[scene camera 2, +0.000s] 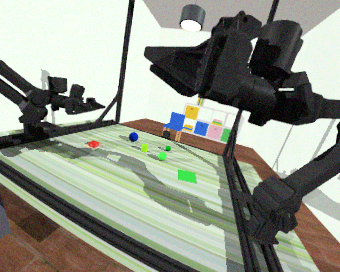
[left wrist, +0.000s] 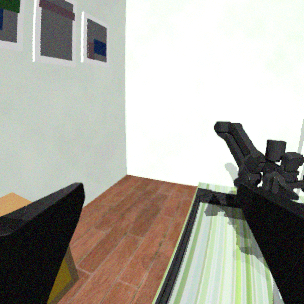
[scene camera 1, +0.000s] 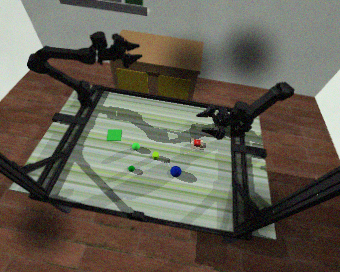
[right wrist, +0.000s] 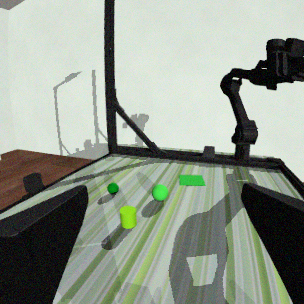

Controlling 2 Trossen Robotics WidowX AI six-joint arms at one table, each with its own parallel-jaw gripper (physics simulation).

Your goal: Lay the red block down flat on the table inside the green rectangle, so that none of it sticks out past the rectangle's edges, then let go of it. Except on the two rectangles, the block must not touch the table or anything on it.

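Frame: origin at the left arm's base, x ahead, y left, z up, level; centimetres.
Where they show: left gripper, fingertip midpoint: (scene camera 2: 147, 61) (left wrist: 162, 190) (scene camera 1: 140, 50); right gripper, fingertip midpoint: (scene camera 2: 101, 108) (scene camera 1: 198, 122) (right wrist: 166, 192); left arm's base, link origin: (scene camera 2: 259, 232) (scene camera 1: 86, 103) (right wrist: 240, 157); right arm's base, link origin: (scene camera 2: 33, 134) (scene camera 1: 238, 132).
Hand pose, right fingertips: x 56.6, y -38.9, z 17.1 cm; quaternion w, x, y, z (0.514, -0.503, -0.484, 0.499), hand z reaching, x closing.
Note:
Things, the pixels of their top centre, and the offset from my right fingertips. "pt": a spot on its surface instead.
- red block, top centre: (scene camera 2: 93, 142) (scene camera 1: 197, 142) dx +2.7, dy -0.4, dz -17.1 cm
- flat green rectangle, surface spot: (right wrist: 192, 180) (scene camera 2: 185, 175) (scene camera 1: 115, 134) pt dx -41.0, dy +13.9, dz -18.9 cm
- bright green ball, top centre: (right wrist: 159, 184) (scene camera 2: 163, 152) (scene camera 1: 135, 144) dx -31.1, dy +2.7, dz -15.0 cm
- yellow-green cylinder, top centre: (right wrist: 127, 209) (scene camera 1: 155, 154) (scene camera 2: 145, 145) dx -21.8, dy -4.5, dz -15.7 cm
- dark green ball, top centre: (right wrist: 112, 182) (scene camera 1: 131, 167) (scene camera 2: 168, 146) dx -34.9, dy -9.5, dz -16.0 cm
- blue ball, top centre: (scene camera 1: 176, 169) (scene camera 2: 134, 132) dx -13.7, dy -15.7, dz -13.6 cm
The red block (scene camera 1: 197, 143) (scene camera 2: 93, 144) lies on the table inside a faint pale outline, at the right in scene camera 1; it does not show in either wrist view. The flat green rectangle (scene camera 1: 114, 135) (scene camera 2: 187, 176) (right wrist: 192, 180) lies at the left of the table in scene camera 1, with no block on it. My right gripper (scene camera 1: 201, 122) (scene camera 2: 102, 106) (right wrist: 166, 192) is open and empty, above the table near the red block. My left gripper (scene camera 1: 138, 51) (scene camera 2: 149, 59) (left wrist: 162, 190) is open and empty, raised high, far from the block.
Between block and rectangle stand a bright green ball (scene camera 1: 136, 146) (scene camera 2: 162, 156) (right wrist: 160, 192) and a yellow-green cylinder (scene camera 1: 155, 155) (scene camera 2: 144, 148) (right wrist: 128, 217). A dark green ball (scene camera 1: 131, 168) (scene camera 2: 168, 148) (right wrist: 113, 188) and a blue ball (scene camera 1: 175, 171) (scene camera 2: 133, 136) lie lower in scene camera 1. Black frame bars edge the table.

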